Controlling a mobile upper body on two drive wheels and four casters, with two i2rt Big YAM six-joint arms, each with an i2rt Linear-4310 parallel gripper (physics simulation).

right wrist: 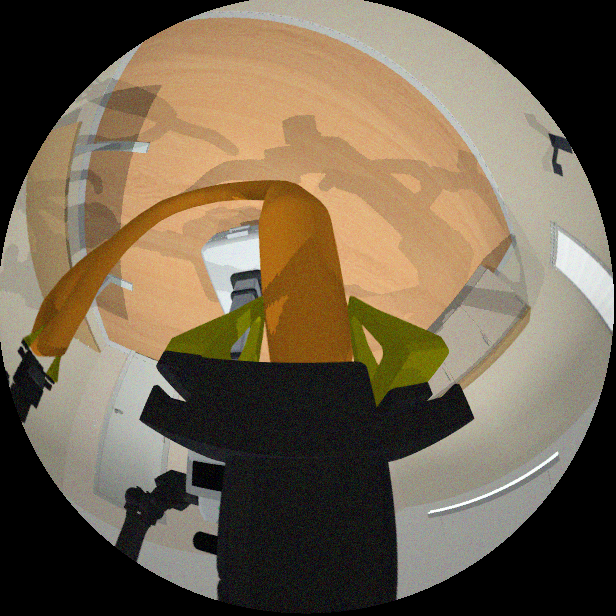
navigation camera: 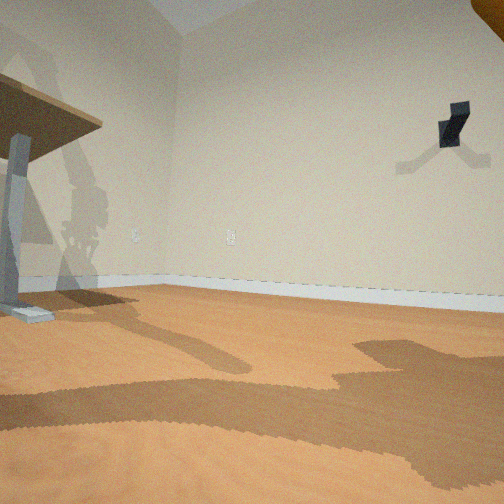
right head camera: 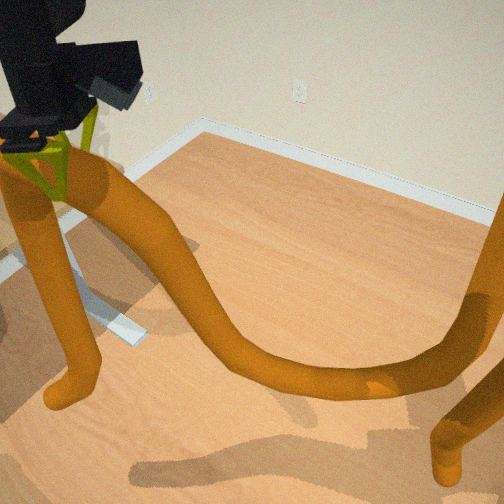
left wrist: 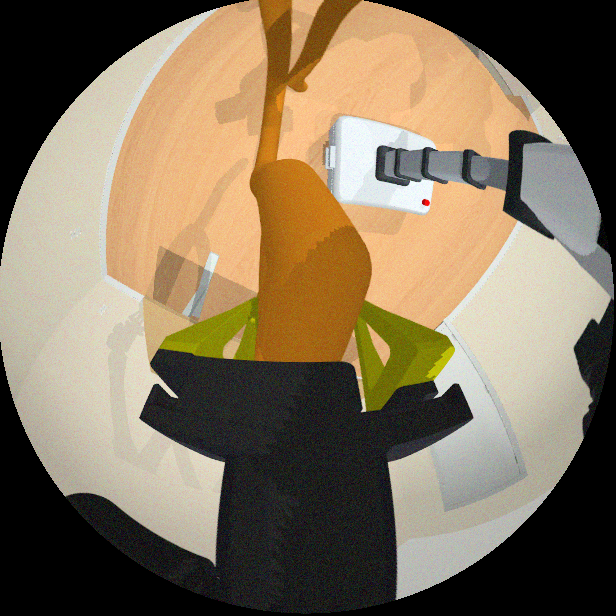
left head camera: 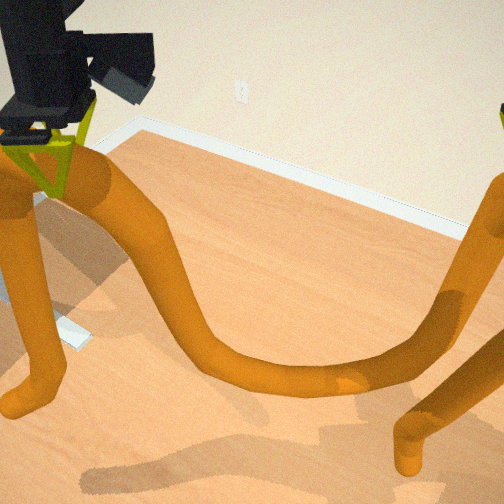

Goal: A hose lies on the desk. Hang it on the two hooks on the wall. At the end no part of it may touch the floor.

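Observation:
The thick orange hose point(left head camera: 280, 372) hangs in a deep sag between my two grippers, above the wooden floor. My left gripper point(left head camera: 42, 170), with yellow-green fingers, is shut on the hose near one end at the upper left; it also shows in the right head view point(right head camera: 42, 172) and the left wrist view point(left wrist: 307, 321). My right gripper point(right wrist: 304, 327) is shut on the hose near the other end; only its edge shows at the right of the left head view. Both loose hose ends point(left head camera: 25, 400) point(left head camera: 410, 450) dangle low. One dark wall hook point(navigation camera: 452, 125) shows on the wall ahead.
The desk point(navigation camera: 40, 120) stands at the left with a grey leg and foot point(right head camera: 107, 310). A white baseboard point(left head camera: 300, 172) runs along the beige wall. My white base point(left wrist: 376, 163) is below the arms.

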